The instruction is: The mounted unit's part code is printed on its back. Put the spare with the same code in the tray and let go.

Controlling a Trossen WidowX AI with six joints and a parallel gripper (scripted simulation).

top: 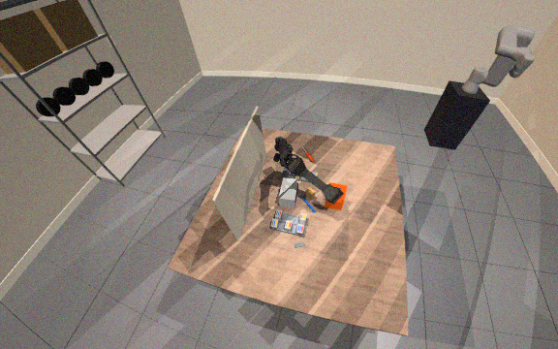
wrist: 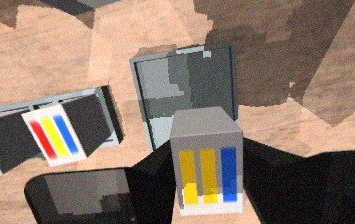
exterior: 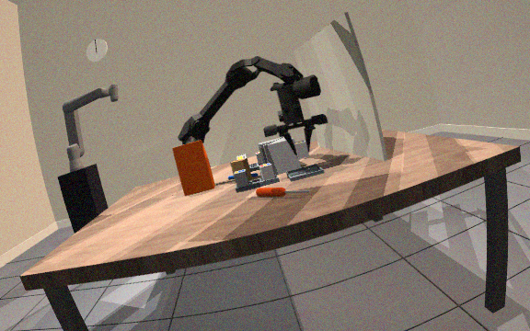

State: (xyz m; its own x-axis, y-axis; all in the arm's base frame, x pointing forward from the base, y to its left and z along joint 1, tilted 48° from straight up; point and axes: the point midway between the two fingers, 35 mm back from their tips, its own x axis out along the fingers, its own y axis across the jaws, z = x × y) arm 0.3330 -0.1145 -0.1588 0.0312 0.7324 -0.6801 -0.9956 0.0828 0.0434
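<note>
Right now the grey tray is 10 mm behind my gripper tip and 60 mm below it. From my gripper tip the other things lie so: grey mounted unit (50 mm behind, 210 mm to the left, 10 mm below); white panel (200 mm ahead, 210 mm to the left, 160 mm above); grey spare (20 mm above).
</note>
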